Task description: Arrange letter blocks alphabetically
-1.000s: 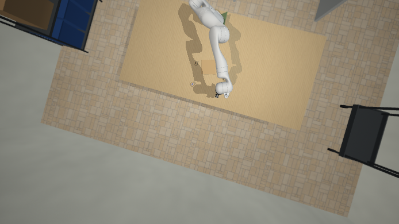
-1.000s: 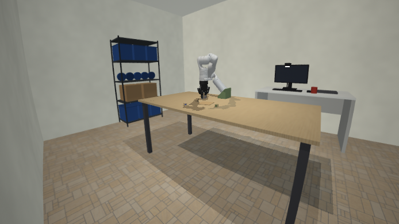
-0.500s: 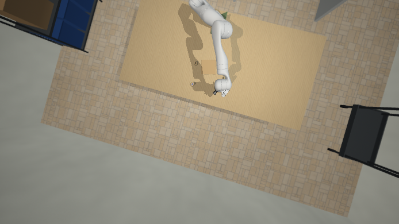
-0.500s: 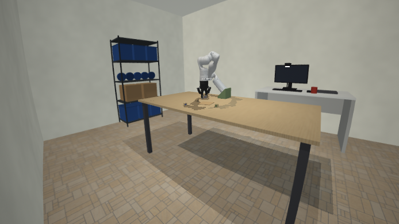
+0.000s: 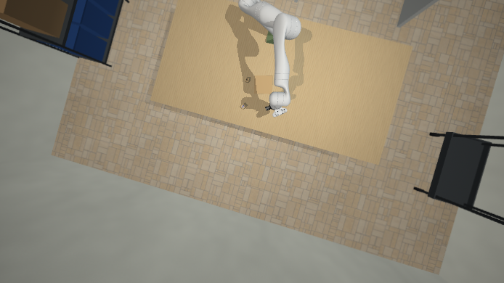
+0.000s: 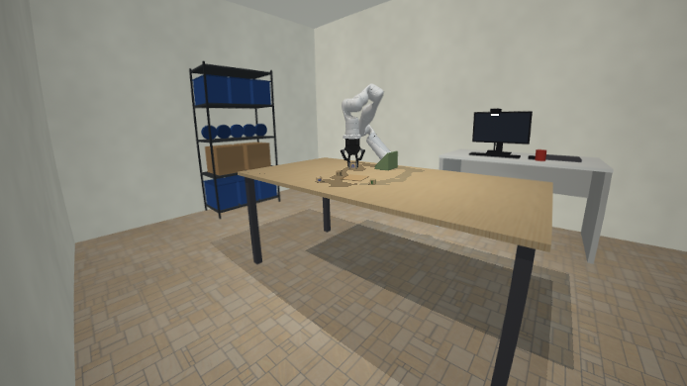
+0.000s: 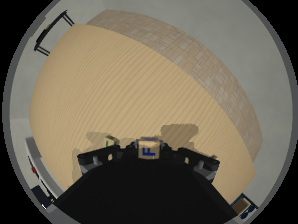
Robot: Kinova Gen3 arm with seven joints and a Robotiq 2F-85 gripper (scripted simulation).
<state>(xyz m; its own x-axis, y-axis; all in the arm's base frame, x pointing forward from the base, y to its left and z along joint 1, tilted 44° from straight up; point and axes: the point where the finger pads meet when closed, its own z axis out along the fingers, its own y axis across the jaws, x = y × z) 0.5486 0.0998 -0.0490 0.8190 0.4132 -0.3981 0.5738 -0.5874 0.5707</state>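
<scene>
My hand is 160 mm past the tan mat, 110 mm to the left of it and 110 mm above it. From my hand the other things lie so: green-marked block 90 mm behind, 70 mm to the left, 100 mm below.
</scene>
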